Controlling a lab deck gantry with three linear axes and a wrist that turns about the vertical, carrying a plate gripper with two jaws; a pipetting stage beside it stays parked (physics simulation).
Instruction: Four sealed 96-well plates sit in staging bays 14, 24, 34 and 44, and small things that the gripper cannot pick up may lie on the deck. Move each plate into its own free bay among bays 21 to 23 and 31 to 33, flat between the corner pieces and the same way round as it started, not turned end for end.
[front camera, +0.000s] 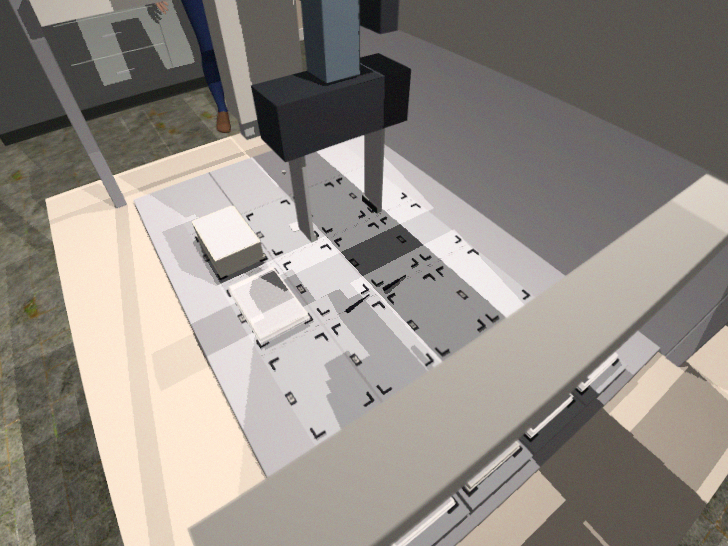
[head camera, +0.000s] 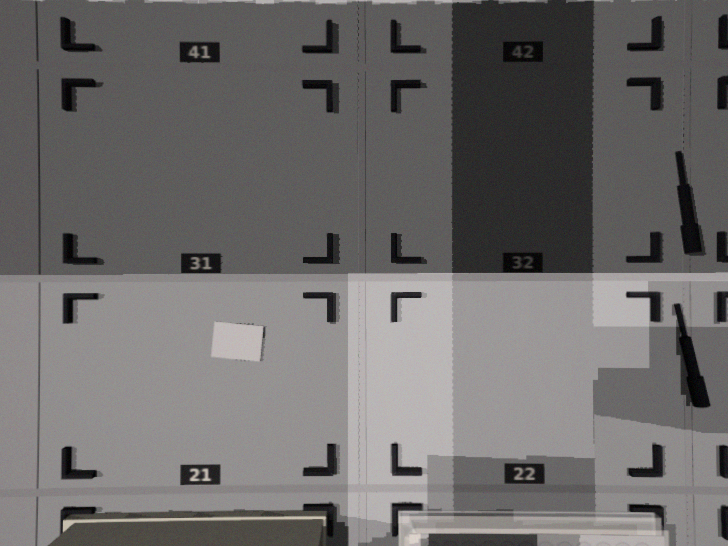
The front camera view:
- gripper: 340, 219
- tall cream block: 231, 245
